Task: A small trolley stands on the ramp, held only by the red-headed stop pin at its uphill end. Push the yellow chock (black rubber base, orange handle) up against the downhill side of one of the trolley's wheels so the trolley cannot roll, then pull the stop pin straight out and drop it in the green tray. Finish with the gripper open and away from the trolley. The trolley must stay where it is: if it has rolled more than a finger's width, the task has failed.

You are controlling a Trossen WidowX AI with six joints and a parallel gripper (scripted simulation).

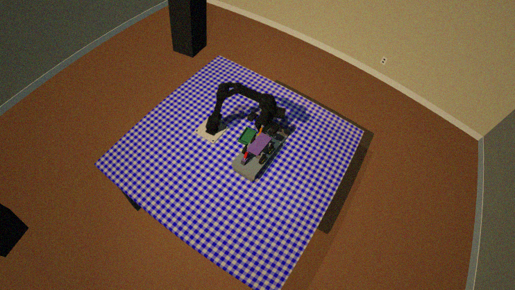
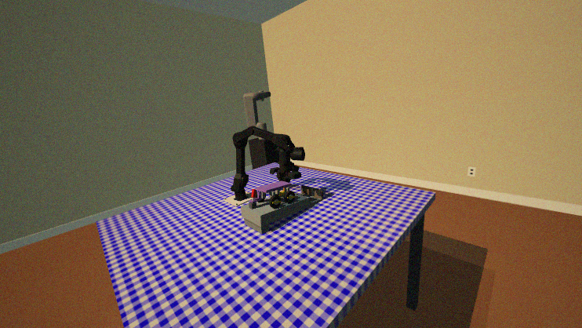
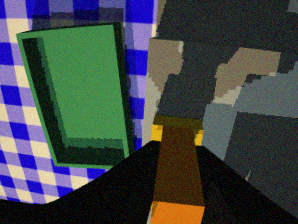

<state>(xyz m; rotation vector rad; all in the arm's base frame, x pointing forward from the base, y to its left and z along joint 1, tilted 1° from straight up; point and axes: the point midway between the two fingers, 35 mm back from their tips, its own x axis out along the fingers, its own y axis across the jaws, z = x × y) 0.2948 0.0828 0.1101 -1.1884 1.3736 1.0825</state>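
My gripper tip is now 23 cm to the left of the red-headed stop pin, 4 cm below it and 1 cm short of it. The rest, counted from my gripper tip: grey ramp: 12 cm to the right, 4 cm below, 4 cm ahead; yellow chock: 2 cm to the right; green tray: 10 cm below, 8 cm behind, 1 cm to the right.
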